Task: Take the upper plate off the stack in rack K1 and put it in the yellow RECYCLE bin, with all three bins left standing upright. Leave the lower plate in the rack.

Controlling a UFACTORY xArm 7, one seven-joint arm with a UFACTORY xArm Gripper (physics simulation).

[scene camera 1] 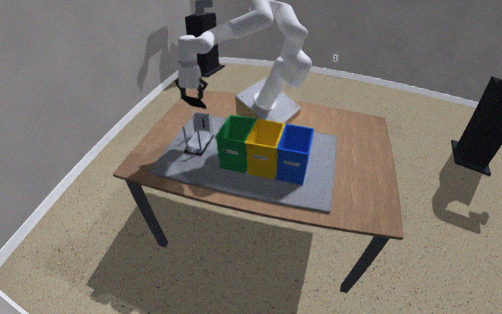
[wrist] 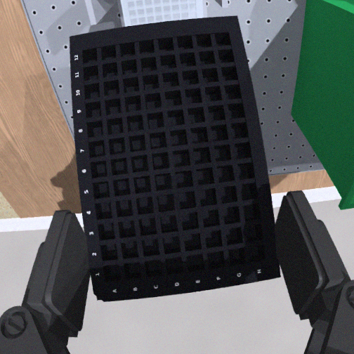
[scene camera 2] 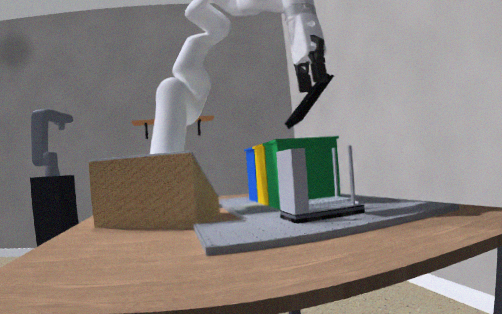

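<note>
My gripper is shut on the black upper plate, one finger at each side near its row 1 end. The plate hangs tilted, its far end lower, in the air above the rack. Rack K1 has a grey upright panel and thin posts. The pale lower plate lies in it. The yellow bin stands upright between the green and blue bins; its inside is partly hidden.
The green bin stands nearest the rack, between it and the yellow bin. The blue bin stands on the far side. Both are upright on the grey perforated board. The arm's base block stands behind.
</note>
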